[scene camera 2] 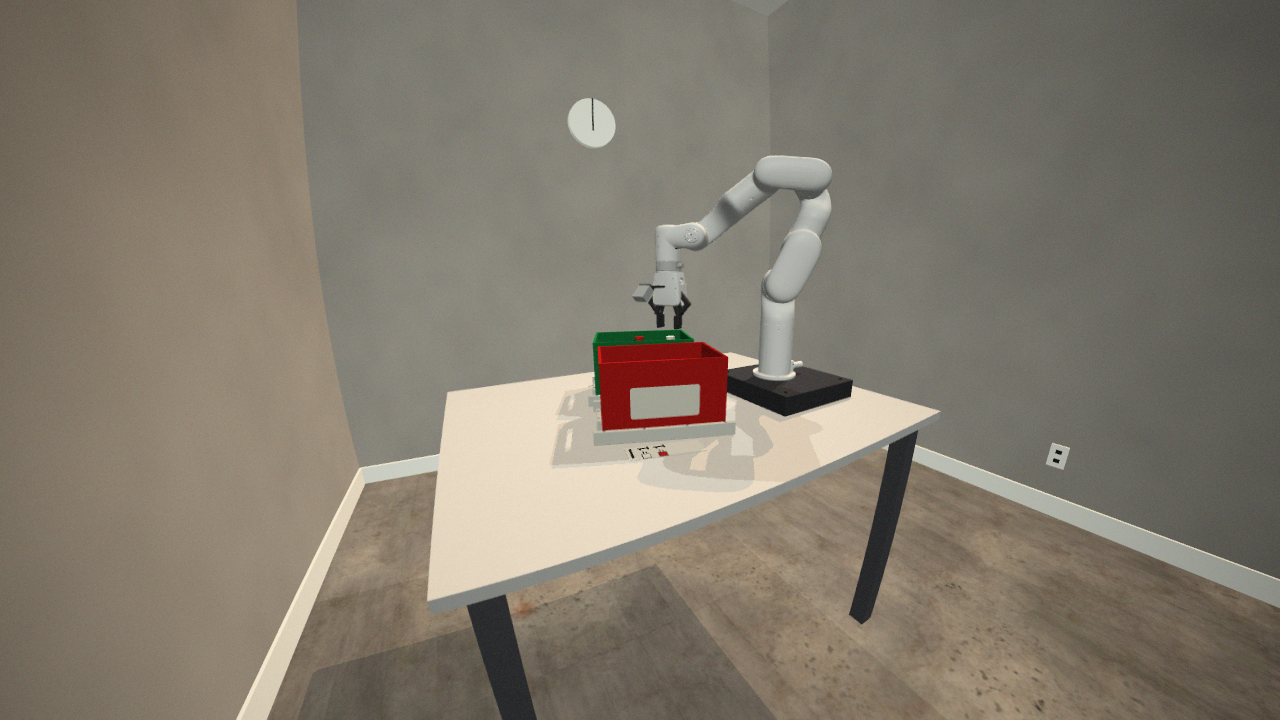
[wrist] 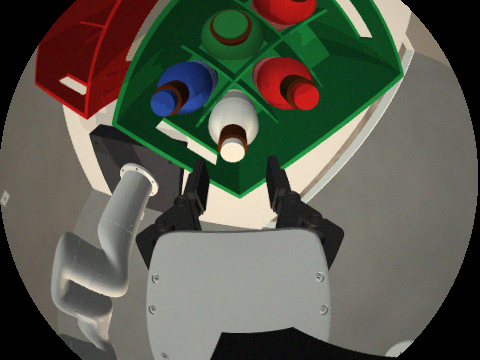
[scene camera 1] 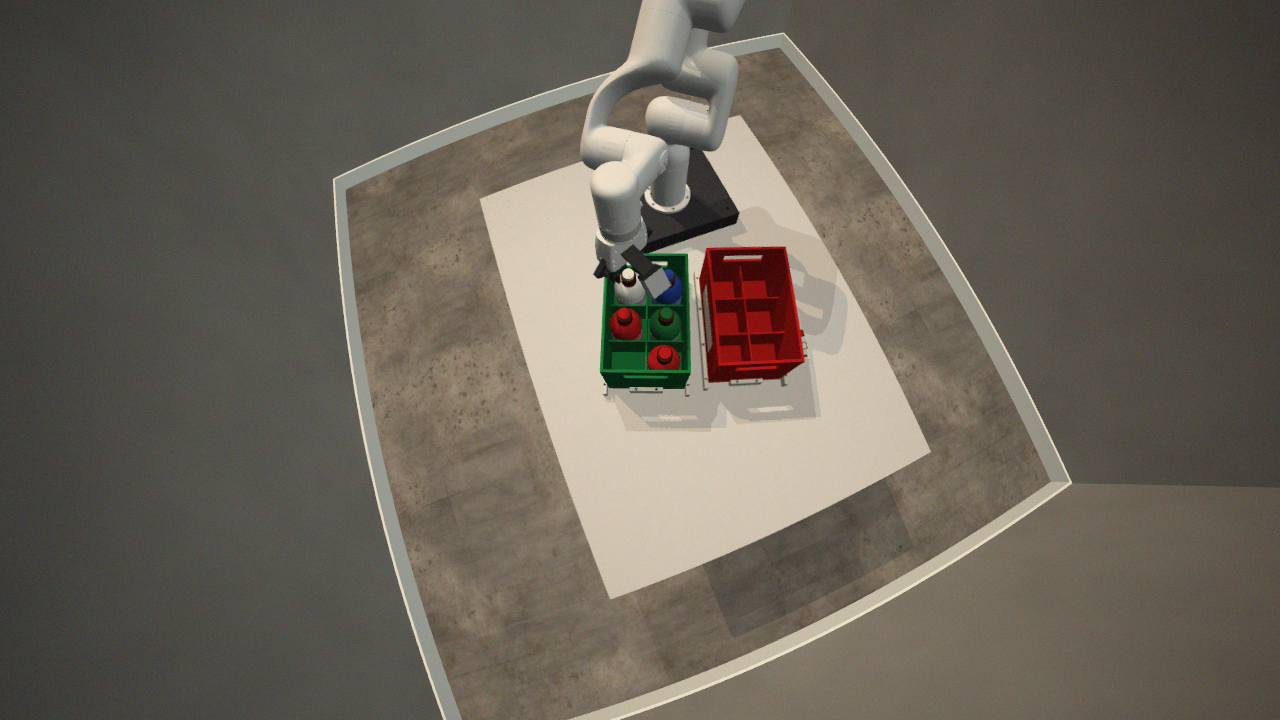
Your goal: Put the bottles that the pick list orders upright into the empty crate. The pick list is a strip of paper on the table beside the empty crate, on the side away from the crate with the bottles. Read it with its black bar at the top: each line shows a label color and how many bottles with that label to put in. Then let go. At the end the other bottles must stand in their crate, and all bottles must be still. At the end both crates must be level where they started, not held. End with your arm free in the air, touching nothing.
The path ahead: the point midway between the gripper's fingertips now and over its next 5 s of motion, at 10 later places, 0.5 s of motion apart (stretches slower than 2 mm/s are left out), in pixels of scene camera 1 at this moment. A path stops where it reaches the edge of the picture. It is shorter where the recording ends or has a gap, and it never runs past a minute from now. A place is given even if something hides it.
My gripper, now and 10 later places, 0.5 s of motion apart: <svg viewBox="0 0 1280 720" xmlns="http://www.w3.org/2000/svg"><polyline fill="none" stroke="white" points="626,269 626,273 627,276 627,280 627,280 627,279 627,276 626,272 625,267 625,261 624,257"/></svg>
